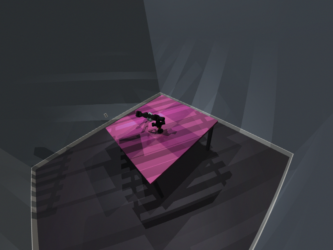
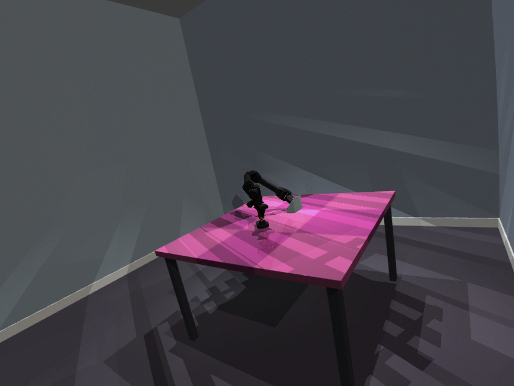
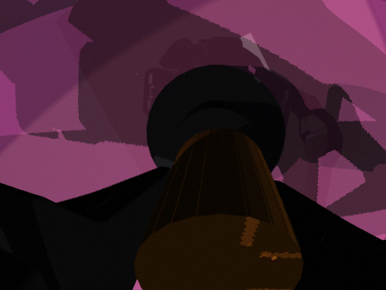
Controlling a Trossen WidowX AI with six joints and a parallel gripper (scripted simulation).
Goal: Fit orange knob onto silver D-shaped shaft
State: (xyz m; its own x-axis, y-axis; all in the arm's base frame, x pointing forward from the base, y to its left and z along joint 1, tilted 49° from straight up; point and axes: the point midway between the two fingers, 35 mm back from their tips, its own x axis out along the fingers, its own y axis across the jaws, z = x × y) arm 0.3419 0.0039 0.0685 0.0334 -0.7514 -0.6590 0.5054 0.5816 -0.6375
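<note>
The orange knob is 3 cm above my gripper tip. From my gripper tip the other things lie so: round black pedestal: 4 cm below.
</note>
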